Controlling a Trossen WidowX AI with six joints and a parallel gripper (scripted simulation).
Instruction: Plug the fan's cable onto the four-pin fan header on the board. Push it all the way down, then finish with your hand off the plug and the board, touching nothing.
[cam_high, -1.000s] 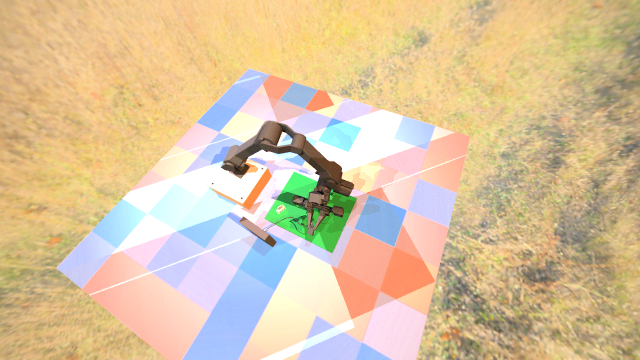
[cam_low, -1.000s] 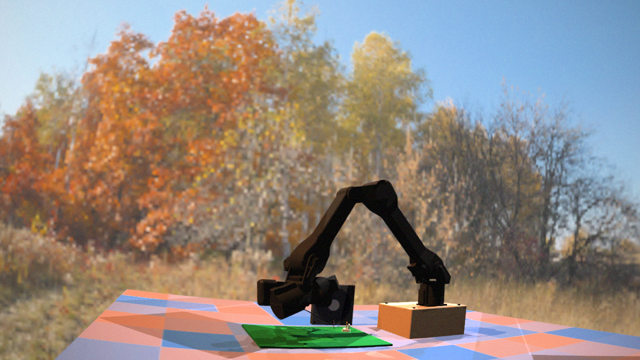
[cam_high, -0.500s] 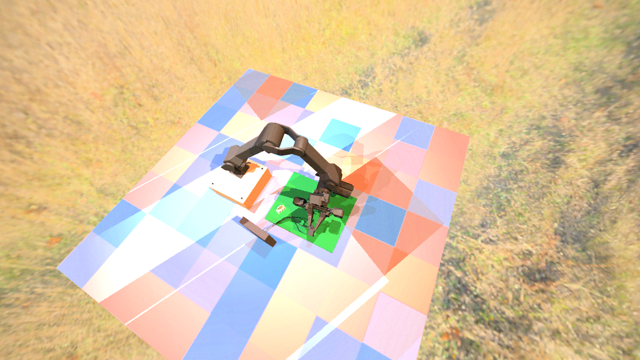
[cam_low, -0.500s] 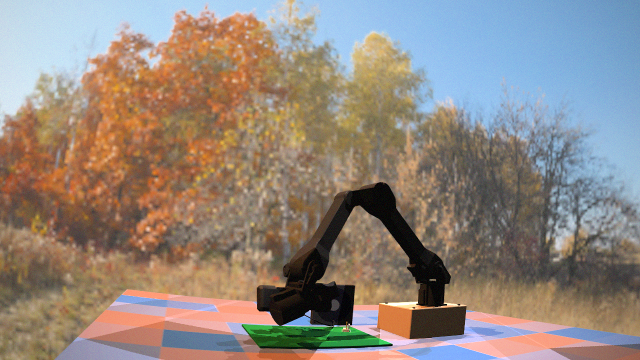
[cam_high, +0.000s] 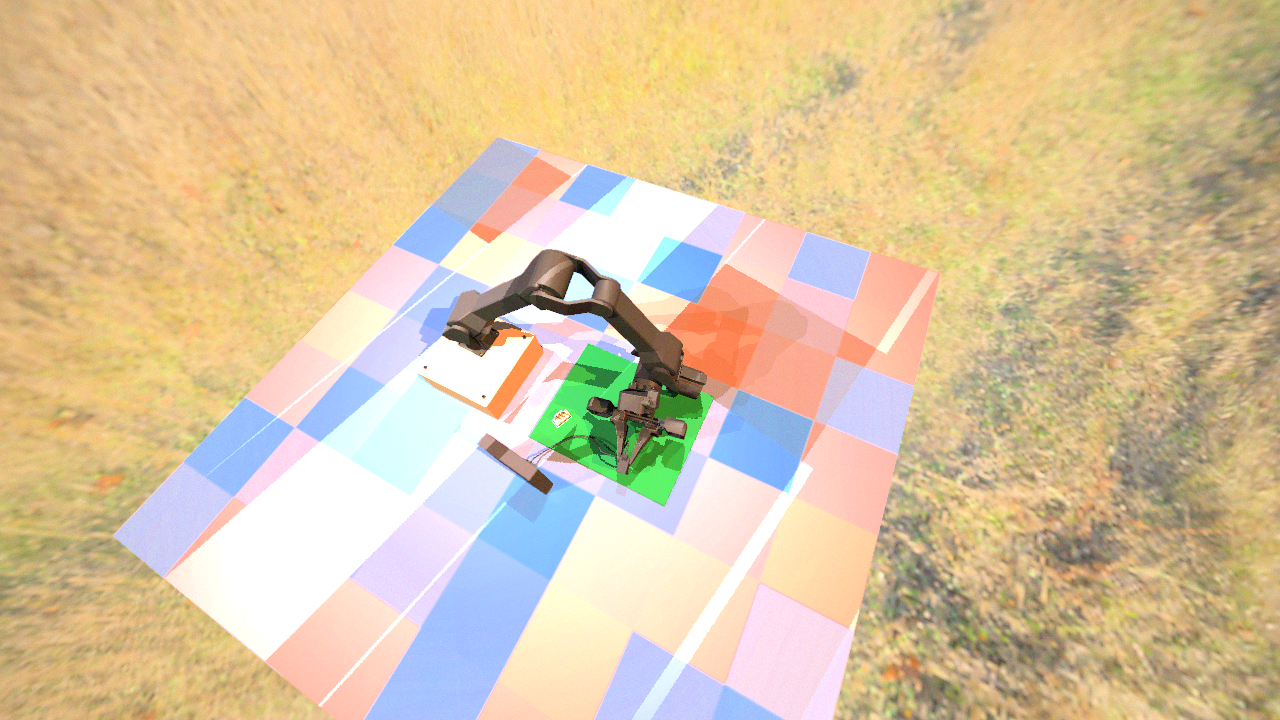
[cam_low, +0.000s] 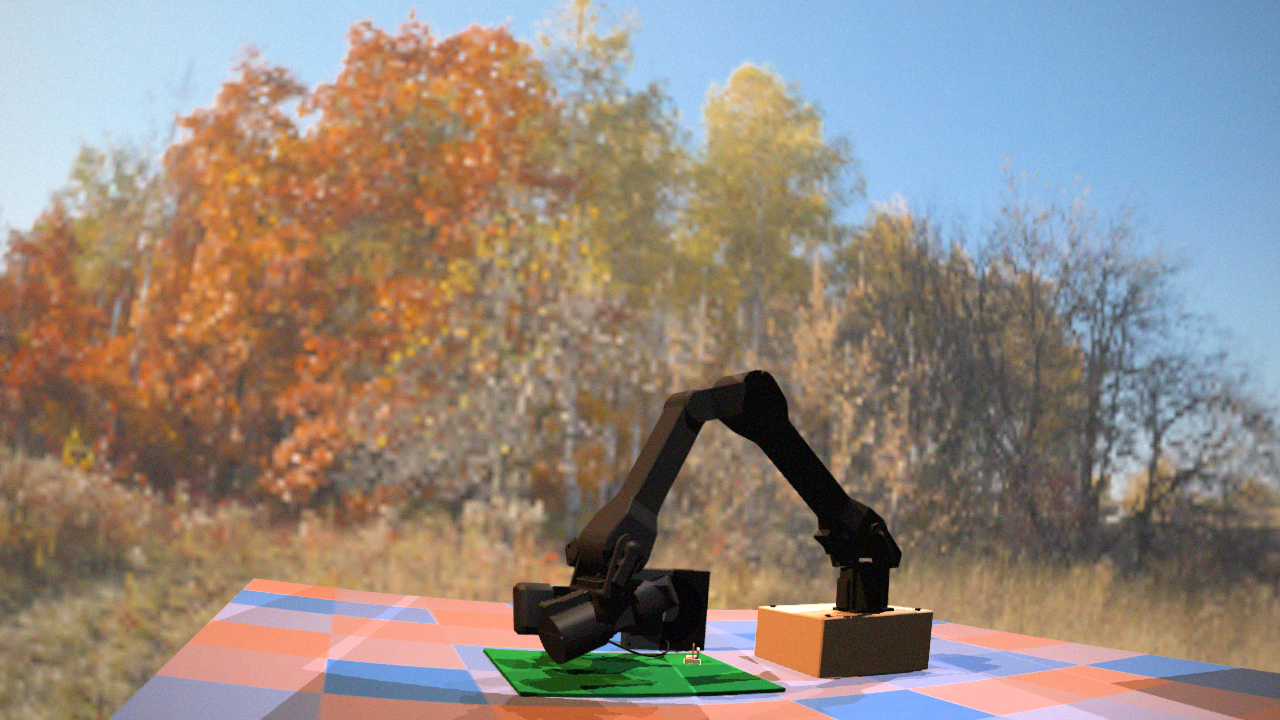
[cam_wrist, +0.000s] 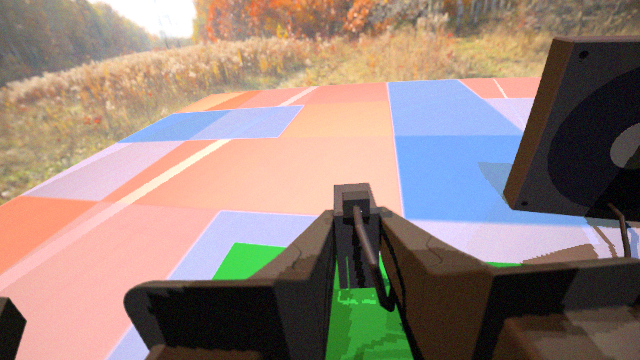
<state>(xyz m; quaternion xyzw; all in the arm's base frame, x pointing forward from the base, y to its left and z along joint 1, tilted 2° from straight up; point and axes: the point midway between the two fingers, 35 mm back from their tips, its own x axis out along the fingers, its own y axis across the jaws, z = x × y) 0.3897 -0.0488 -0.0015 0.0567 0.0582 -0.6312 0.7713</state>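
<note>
Now: gripper tip 60 mm past the green board, 90 mm to the right of it and 70 mm above it. Also, from my gripper tip: dark plug (10 mm below); then four-pin header (170 mm behind, 30 mm to the left, 60 mm below); then black fan (170 mm behind, 90 mm to the right).
</note>
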